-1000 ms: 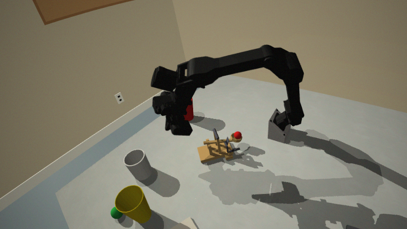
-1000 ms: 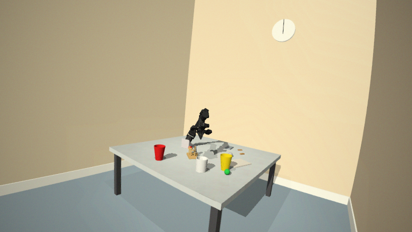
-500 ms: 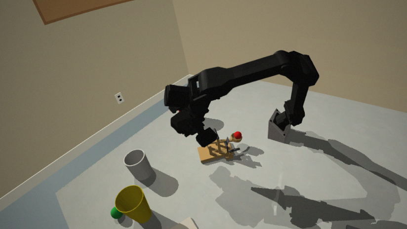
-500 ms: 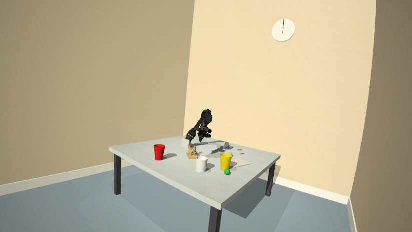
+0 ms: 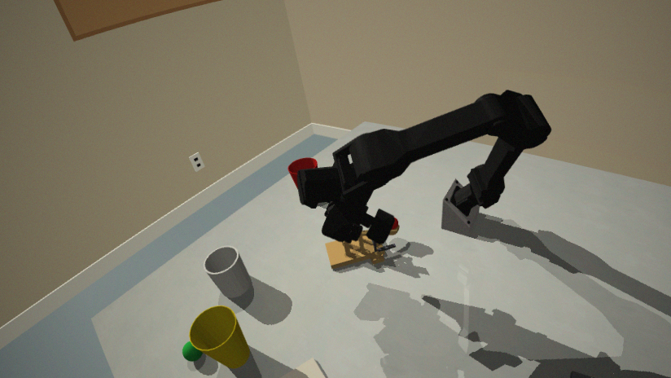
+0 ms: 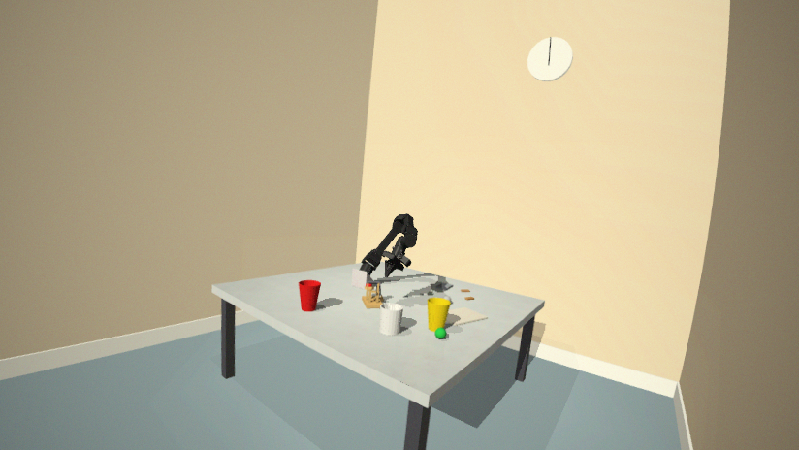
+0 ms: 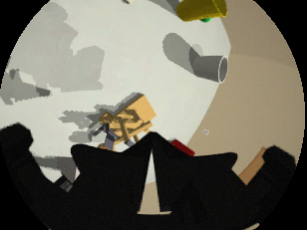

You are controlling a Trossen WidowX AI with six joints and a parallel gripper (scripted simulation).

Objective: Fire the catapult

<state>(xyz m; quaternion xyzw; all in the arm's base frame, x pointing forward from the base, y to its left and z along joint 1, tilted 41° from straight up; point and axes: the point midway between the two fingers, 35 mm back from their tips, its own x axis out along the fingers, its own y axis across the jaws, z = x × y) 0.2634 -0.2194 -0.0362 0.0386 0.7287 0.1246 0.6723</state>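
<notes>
Right now my gripper tip is 13 cm past the small red ball, 6 cm to the right of it and 8 cm above it. Also, from my gripper tip: grey ball: 23 cm ahead, 25 cm to the left, 12 cm below; then white mug: 18 cm ahead, 24 cm to the right, 11 cm below; then yellow cup: 31 cm ahead, 10 cm to the right, 11 cm below.
</notes>
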